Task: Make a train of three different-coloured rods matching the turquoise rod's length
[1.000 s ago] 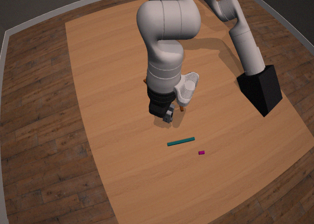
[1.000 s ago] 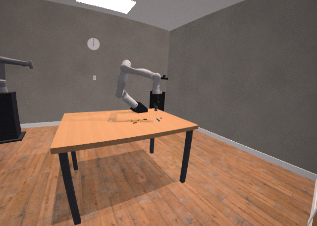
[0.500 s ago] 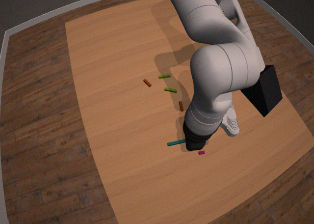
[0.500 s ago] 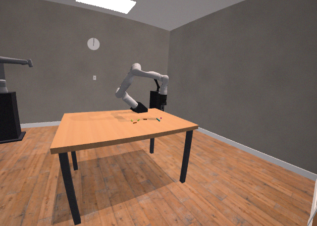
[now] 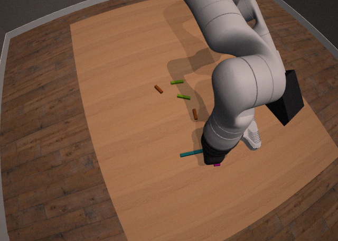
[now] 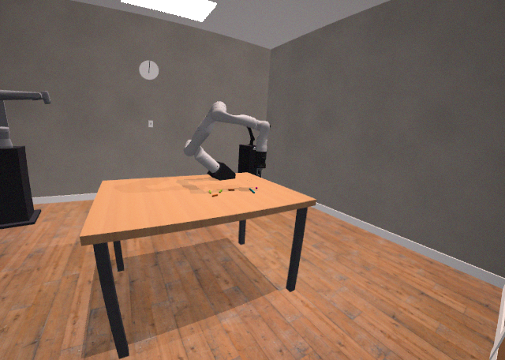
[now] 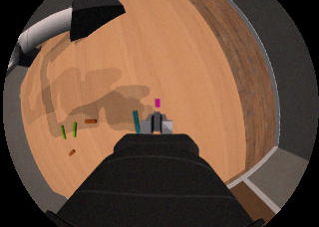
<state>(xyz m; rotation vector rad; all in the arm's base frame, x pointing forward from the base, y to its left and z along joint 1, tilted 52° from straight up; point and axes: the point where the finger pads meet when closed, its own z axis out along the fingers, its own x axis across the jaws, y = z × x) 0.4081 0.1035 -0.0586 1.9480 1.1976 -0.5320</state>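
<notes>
The magenta rod lies 110 mm below my hand, 20 mm behind it and 10 mm to the left of it. From my hand the other things lie so: turquoise rod 110 mm below, 60 mm to the right, 10 mm ahead; grey rod 10 mm below.
</notes>
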